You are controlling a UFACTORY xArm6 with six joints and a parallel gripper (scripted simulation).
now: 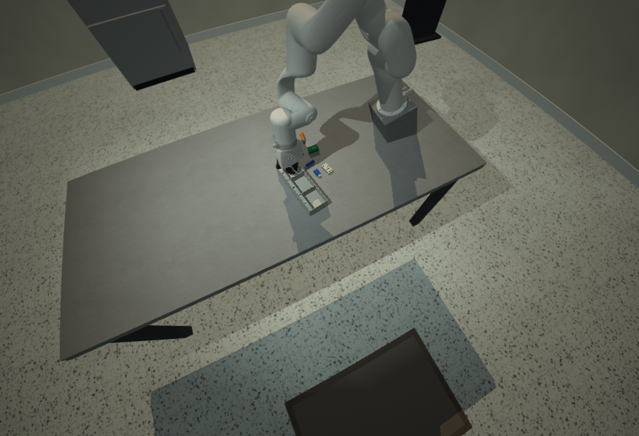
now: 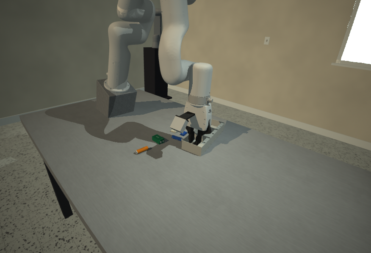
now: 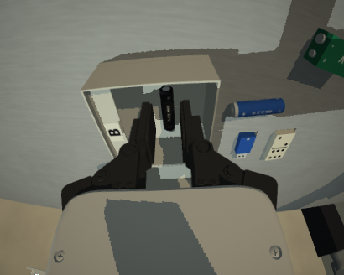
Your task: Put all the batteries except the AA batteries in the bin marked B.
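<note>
My hand is 30 mm above the black cylindrical battery. Round my hand: grey bin row 10 mm behind, 80 mm to the left, 20 mm below; then blue cylindrical battery 80 mm behind, 10 mm to the right, 30 mm below; then blue USB stick 100 mm behind, 50 mm to the left, 40 mm below.
</note>
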